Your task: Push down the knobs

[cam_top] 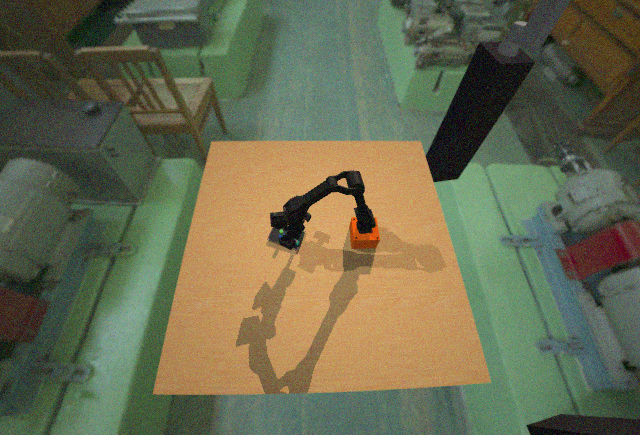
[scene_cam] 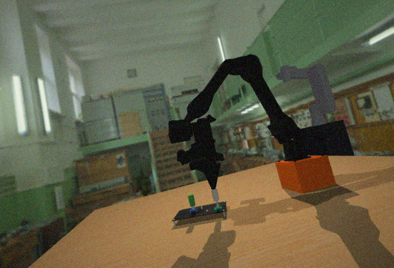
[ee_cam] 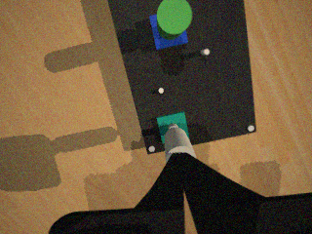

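Right now the green knob is 6 cm ahead of my gripper tip, 5 cm to the right of it and 3 cm below it.
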